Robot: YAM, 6 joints.
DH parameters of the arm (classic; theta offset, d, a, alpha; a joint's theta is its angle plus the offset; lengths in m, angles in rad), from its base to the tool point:
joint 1: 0 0.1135 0.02 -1.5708
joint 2: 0 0 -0.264 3.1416
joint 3: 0.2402 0 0.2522 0
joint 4: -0.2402 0 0.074 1.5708
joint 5: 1.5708 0 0 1.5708
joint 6: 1.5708 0.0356 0 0
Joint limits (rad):
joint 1: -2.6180..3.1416
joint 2: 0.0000..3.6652
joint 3: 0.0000..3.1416
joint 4: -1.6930..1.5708
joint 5: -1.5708..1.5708
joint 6: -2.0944..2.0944
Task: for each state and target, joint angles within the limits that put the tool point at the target. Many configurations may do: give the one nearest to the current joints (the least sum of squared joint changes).
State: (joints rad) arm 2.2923 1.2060 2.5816 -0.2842 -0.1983 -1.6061
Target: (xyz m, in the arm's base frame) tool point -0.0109 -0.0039 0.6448
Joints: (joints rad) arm 2.3059 1.0031 2.1903 -0.6078 -0.3053 -1.6061
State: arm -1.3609 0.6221 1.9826 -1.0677 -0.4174 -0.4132
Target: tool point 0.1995 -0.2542 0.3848
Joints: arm -0.9511 1.5522 1.6629 -0.9524 -0.4282 -0.4132
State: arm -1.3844 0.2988 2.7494 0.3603 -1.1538 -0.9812
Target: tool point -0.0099 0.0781 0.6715
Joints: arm -1.0293 0.9854 2.1675 0.2042 -1.1028 -0.9812
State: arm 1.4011 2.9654 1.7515 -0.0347 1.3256 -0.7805
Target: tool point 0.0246 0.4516 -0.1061
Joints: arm 1.5930 2.9018 1.7157 -0.0511 1.3356 -0.7805
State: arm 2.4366 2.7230 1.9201 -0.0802 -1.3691 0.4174
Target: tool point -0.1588 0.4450 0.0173
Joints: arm 1.8391 2.5884 1.6464 -0.1887 -1.4104 0.4174
